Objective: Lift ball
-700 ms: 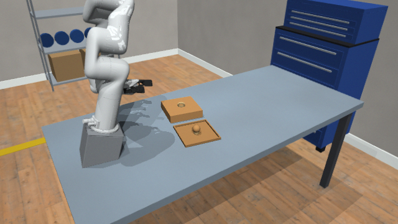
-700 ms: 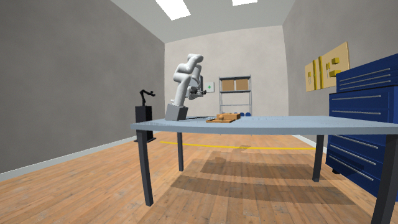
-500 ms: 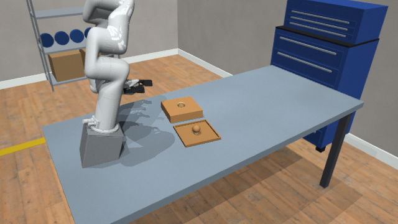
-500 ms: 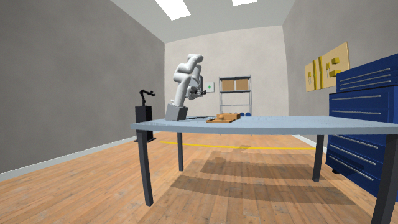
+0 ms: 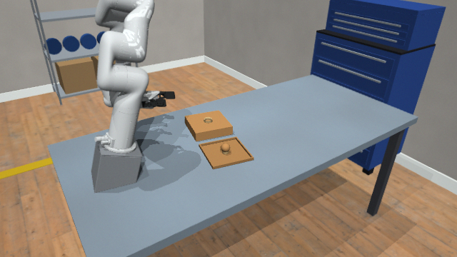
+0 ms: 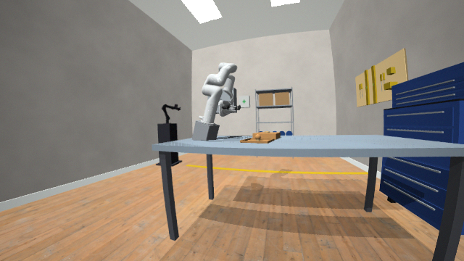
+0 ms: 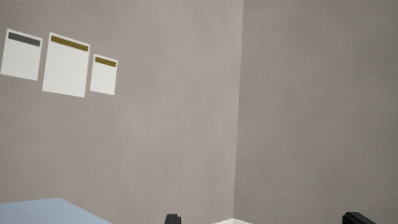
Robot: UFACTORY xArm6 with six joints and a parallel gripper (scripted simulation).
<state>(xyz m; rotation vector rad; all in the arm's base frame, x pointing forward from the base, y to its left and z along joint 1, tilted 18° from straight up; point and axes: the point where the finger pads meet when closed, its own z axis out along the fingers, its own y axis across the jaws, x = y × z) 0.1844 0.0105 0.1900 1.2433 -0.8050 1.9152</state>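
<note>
Right now my hand is 24 cm above the wooden ball, 18 cm short of it and 16 cm to the left of it. The rest, counted from my hand: thick wooden block 26 cm ahead, 23 cm below, 6 cm to the left; then shallow wooden tray 26 cm below, 18 cm ahead, 16 cm to the right.
</note>
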